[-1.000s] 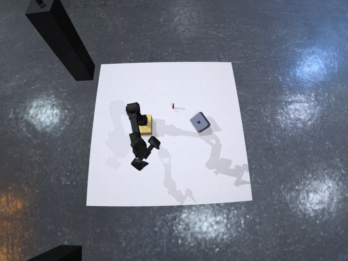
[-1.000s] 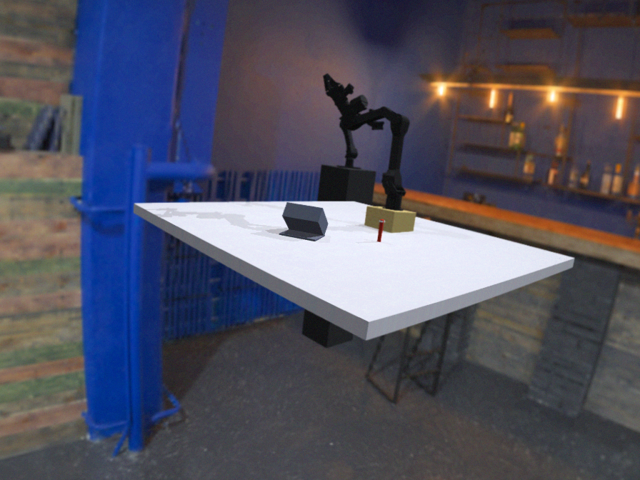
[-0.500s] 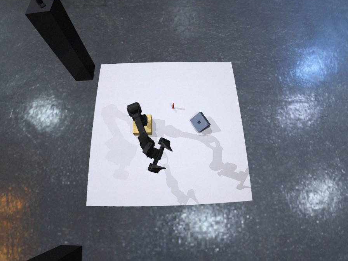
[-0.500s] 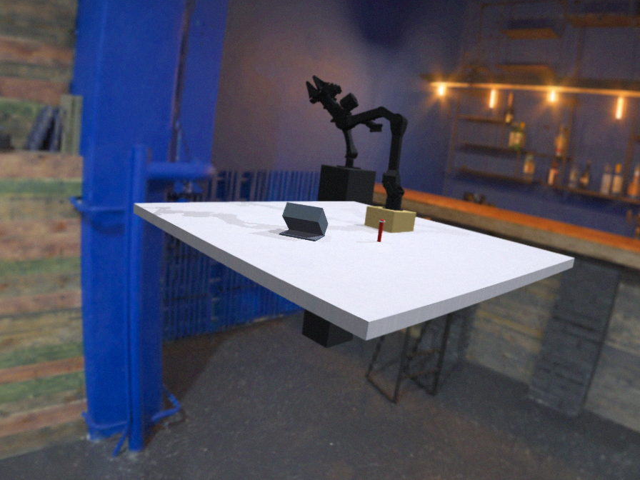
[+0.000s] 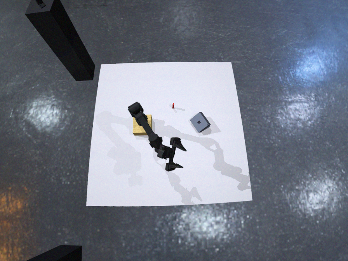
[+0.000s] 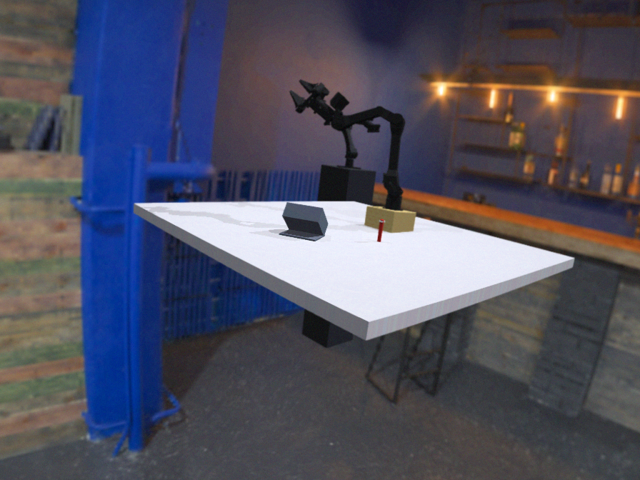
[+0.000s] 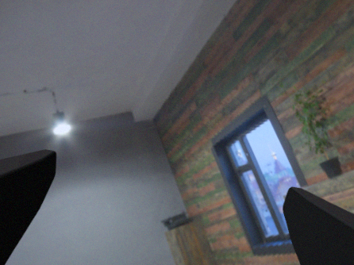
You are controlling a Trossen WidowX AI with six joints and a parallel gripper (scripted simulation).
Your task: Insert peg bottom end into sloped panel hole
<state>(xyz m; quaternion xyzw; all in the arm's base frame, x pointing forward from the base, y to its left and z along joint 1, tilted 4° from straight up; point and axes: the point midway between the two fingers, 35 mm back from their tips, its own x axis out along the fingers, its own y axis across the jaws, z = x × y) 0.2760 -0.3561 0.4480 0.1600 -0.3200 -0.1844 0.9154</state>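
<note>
Right now my gripper tip is 2 cm past the red peg, 54 cm to the right of it and 49 cm above it. Also, from my gripper tip: panel (19 cm ahead, 38 cm to the left, 50 cm below).
</note>
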